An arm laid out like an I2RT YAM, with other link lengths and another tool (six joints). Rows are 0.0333 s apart.
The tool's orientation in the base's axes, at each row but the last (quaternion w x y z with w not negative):
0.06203, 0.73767, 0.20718, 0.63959
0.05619, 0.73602, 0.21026, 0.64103
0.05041, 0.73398, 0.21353, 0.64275
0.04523, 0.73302, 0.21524, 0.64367
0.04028, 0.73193, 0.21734, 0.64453
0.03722, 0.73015, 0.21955, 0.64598
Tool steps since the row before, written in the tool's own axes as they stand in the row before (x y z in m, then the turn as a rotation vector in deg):
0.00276, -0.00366, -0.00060, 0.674, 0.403, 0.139
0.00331, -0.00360, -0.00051, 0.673, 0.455, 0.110
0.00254, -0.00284, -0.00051, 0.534, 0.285, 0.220
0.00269, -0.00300, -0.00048, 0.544, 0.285, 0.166
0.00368, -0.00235, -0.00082, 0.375, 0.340, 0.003
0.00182, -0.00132, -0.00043, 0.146, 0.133, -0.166
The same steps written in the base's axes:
-0.00114, 0.00428, 0.00133, 0.291, -0.082, 0.738
-0.00105, 0.00443, 0.00186, 0.275, -0.135, 0.761
-0.00099, 0.00343, 0.00144, 0.327, -0.011, 0.555
-0.00102, 0.00361, 0.00154, 0.276, -0.019, 0.573
-0.00114, 0.00330, 0.00275, 0.121, -0.167, 0.462
-0.00065, 0.00176, 0.00131, -0.113, -0.104, 0.207

